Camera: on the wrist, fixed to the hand. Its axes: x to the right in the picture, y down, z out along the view.
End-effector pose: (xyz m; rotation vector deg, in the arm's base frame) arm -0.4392 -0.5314 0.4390 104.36 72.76 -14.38
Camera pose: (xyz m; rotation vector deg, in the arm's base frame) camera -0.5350 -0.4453 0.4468 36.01 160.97 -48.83
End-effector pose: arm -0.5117 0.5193 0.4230 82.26 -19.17 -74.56
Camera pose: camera -0.4650 0.5922 0.3273 -118.48 -66.79 112.71
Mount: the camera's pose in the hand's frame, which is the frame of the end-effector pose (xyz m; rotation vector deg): 0.0084 -0.0841 -0.0975 11.66 23.98 -89.00
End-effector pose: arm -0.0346 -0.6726 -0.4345 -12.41 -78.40 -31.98
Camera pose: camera 0.0087 -0.7912 -0.4609 67.64 -54.13 -91.36
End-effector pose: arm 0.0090 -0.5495 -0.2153 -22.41 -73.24 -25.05
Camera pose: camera 0.0477 -0.6720 -0.2278 53.92 -55.87 -89.35
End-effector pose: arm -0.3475 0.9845 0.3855 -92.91 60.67 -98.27
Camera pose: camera -0.4340 1.0398 0.4637 83.95 23.77 119.95
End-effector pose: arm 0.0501 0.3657 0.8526 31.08 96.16 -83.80
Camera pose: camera -0.0484 0.4377 0.8946 26.08 -98.15 109.55
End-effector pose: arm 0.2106 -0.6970 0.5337 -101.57 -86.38 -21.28
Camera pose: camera 0.1587 -0.7589 0.6343 -0.95 -124.23 -66.06
